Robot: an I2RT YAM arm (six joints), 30 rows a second.
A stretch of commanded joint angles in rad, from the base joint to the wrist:
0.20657 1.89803 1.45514 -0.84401 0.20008 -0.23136
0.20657 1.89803 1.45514 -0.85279 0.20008 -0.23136
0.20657 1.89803 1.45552 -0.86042 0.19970 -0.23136
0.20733 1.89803 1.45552 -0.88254 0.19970 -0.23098
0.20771 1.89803 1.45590 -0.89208 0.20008 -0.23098
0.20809 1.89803 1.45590 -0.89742 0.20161 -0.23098
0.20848 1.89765 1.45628 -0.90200 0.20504 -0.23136
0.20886 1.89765 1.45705 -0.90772 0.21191 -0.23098
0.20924 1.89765 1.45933 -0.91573 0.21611 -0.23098
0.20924 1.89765 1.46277 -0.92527 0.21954 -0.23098
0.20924 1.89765 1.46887 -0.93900 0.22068 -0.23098
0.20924 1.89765 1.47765 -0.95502 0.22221 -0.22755
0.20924 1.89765 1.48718 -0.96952 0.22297 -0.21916
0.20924 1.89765 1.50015 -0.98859 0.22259 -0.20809
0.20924 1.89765 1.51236 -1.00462 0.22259 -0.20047
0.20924 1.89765 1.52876 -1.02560 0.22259 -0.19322
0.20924 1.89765 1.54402 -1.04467 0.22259 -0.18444
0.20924 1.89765 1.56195 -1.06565 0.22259 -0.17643
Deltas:
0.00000 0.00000 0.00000 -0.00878 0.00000 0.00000
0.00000 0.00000 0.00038 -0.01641 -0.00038 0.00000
0.00076 0.00000 0.00038 -0.03853 -0.00038 0.00038
0.00114 0.00000 0.00076 -0.04807 0.00000 0.00038
0.00152 0.00000 0.00076 -0.05341 0.00153 0.00038
0.00191 -0.00038 0.00114 -0.05799 0.00496 0.00000
0.00229 -0.00038 0.00191 -0.06371 0.01183 0.00038
0.00267 -0.00038 0.00419 -0.07172 0.01603 0.00038
0.00267 -0.00038 0.00763 -0.08126 0.01946 0.00038
0.00267 -0.00038 0.01373 -0.09499 0.02060 0.00038
0.00267 -0.00038 0.02251 -0.11101 0.02213 0.00381
0.00267 -0.00038 0.03204 -0.12551 0.02289 0.01220
0.00267 -0.00038 0.04501 -0.14458 0.02251 0.02327
0.00267 -0.00038 0.05722 -0.16061 0.02251 0.03089
0.00267 -0.00038 0.07362 -0.18159 0.02251 0.03814
0.00267 -0.00038 0.08888 -0.20066 0.02251 0.04692
0.00267 -0.00038 0.10681 -0.22164 0.02251 0.05493

